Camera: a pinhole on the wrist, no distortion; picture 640 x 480 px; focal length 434.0 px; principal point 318.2 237.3 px. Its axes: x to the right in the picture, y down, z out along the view. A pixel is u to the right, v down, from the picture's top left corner.
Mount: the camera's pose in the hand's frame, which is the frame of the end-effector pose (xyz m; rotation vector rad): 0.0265 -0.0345 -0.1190 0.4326 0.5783 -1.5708
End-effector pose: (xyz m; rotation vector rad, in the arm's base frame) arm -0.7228 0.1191 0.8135 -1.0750 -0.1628 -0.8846
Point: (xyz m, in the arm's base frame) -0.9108 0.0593 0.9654
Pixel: 578.9 144.7
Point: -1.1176 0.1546 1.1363
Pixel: 588.7 87.4
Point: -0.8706 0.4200 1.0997
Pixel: 235.4 75.5
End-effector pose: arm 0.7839 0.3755 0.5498 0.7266 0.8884 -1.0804
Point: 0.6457 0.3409 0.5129
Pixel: 412.3 191.3
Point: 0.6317 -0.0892 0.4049
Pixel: 273.1 435.4
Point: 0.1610 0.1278 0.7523
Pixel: 587.1 55.4
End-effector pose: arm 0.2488 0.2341 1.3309 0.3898 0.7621 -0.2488
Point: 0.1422 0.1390 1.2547
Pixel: 604.9 54.7
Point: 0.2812 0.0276 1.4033
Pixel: 224.3 141.0
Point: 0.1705 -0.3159 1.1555
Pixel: 596.0 310.7
